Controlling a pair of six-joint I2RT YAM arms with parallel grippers.
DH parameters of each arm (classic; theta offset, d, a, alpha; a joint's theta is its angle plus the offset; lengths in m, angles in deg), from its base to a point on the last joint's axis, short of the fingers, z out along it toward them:
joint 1: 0 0.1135 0.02 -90
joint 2: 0 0 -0.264 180
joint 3: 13.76 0 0.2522 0
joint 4: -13.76 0 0.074 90
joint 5: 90 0 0 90
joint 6: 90 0.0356 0 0
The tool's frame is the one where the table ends.
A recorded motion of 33 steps. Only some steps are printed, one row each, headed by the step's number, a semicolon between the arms.
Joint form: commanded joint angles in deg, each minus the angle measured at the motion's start. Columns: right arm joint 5, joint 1, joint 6, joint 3, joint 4, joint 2; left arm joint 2, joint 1, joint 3, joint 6, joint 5, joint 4.
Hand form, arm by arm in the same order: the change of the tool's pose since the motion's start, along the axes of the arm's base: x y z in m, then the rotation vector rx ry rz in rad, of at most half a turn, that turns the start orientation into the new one. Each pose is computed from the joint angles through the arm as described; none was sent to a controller.
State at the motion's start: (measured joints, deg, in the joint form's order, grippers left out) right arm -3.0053 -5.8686 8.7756 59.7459 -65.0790 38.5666; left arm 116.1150 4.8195 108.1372 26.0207 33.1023 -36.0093
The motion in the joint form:
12: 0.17 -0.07 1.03 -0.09 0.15 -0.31; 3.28 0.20 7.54 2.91 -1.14 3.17
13: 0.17 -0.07 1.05 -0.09 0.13 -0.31; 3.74 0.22 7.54 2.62 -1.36 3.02
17: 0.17 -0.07 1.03 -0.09 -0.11 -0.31; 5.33 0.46 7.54 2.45 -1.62 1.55
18: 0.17 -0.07 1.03 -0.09 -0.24 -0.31; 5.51 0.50 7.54 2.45 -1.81 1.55
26: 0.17 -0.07 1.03 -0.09 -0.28 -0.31; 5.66 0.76 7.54 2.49 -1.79 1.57
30: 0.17 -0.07 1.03 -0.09 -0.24 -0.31; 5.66 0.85 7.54 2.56 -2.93 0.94
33: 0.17 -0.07 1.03 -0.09 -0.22 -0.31; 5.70 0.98 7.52 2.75 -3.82 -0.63
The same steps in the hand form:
12: -0.0010 -0.0001 0.0002 0.0103 -0.0066 -0.0158; 0.0196 0.0039 0.0216 0.0589 -0.1525 -0.0090
13: -0.0010 -0.0001 0.0002 0.0106 -0.0063 -0.0160; 0.0212 0.0044 0.0176 0.0570 -0.1391 -0.0033
17: -0.0013 -0.0001 -0.0002 0.0107 -0.0021 -0.0158; 0.0250 0.0069 0.0025 0.0534 -0.0841 0.0048
18: -0.0015 -0.0001 -0.0004 0.0109 0.0001 -0.0158; 0.0256 0.0074 0.0010 0.0554 -0.0807 0.0078
26: -0.0015 -0.0001 -0.0004 0.0110 0.0008 -0.0158; 0.0260 0.0096 -0.0002 0.0556 -0.0787 0.0116
30: -0.0015 -0.0001 -0.0004 0.0109 0.0001 -0.0158; 0.0254 0.0110 -0.0013 0.0690 -0.0666 0.0267
33: -0.0015 -0.0001 -0.0003 0.0109 -0.0002 -0.0158; 0.0237 0.0124 -0.0040 0.0795 -0.0384 0.0373

